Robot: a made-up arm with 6 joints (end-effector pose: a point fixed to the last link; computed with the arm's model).
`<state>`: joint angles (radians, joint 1 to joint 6).
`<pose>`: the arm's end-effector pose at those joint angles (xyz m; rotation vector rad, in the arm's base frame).
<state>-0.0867 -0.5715 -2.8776 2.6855 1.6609 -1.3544</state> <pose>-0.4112 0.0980 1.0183 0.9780 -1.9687 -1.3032</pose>
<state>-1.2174 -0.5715 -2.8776 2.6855 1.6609 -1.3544</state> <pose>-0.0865 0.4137 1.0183 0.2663 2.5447 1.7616</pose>
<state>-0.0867 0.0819 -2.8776 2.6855 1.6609 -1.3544</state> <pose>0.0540 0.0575 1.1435 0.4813 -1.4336 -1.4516</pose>
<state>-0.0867 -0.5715 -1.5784 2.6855 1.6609 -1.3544</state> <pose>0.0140 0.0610 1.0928 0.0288 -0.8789 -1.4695</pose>
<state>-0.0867 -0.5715 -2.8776 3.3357 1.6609 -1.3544</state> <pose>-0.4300 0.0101 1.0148 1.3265 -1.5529 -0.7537</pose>
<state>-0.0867 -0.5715 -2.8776 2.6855 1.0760 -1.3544</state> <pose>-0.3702 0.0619 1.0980 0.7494 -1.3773 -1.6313</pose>
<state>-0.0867 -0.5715 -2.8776 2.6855 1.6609 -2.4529</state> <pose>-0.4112 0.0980 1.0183 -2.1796 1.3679 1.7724</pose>
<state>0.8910 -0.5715 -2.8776 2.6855 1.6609 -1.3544</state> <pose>-0.3110 -0.2862 1.0183 1.6311 -1.1666 -0.7192</pose>
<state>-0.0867 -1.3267 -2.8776 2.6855 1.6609 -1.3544</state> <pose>-0.7256 0.1253 0.5615 1.5949 -2.5211 -0.9235</pose>
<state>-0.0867 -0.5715 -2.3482 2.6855 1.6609 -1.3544</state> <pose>-0.2528 0.0842 1.1175 0.5727 -1.5378 -1.4343</pose>
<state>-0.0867 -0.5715 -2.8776 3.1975 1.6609 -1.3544</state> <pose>-0.4307 0.0295 1.0141 1.2653 -1.6477 -0.8700</pose>
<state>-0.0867 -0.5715 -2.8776 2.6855 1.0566 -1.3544</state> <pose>-0.3682 0.0604 1.1000 0.7413 -1.3571 -1.6398</pose>
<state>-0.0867 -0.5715 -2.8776 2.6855 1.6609 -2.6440</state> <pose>-0.4112 0.0980 1.0183 -2.2248 1.1159 1.7040</pose>
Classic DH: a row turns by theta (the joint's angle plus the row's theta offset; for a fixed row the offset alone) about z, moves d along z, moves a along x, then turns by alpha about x. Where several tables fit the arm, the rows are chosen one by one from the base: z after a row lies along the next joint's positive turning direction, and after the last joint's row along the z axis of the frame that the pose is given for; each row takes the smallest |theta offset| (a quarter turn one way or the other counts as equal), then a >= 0, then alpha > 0; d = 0 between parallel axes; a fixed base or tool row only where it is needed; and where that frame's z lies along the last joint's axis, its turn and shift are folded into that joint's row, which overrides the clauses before.
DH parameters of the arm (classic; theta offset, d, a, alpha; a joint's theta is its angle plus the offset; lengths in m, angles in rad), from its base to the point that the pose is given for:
joint 1: 0 0.392 0 -1.5708
joint 2: -1.3857 0 0.4131 0
joint 3: 1.3857 0 0.05 -1.5708
joint 4: 0 0.221 0 1.5708
joint 5: 0 0 0.103 -1.5708
joint 6: 0 0.132 0 0

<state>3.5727 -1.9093 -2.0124 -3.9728 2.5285 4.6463</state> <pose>0.6325 0.1607 0.3403 2.0807 1.7760 -0.5959</pose>
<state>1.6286 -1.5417 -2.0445 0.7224 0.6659 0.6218</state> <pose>0.0352 -0.6145 0.8091 -0.0012 -0.4306 -0.2622</pose>
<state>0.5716 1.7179 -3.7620 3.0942 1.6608 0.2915</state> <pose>0.4851 0.3200 0.5690 0.0329 -0.5814 0.8303</pose>
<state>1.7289 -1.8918 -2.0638 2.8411 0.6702 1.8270</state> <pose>0.1141 -0.7178 0.5655 0.0690 2.0934 -2.3313</pose>
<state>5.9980 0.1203 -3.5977 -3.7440 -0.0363 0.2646</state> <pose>0.0267 -0.0714 1.1284 0.0289 -0.3101 -0.6146</pose>
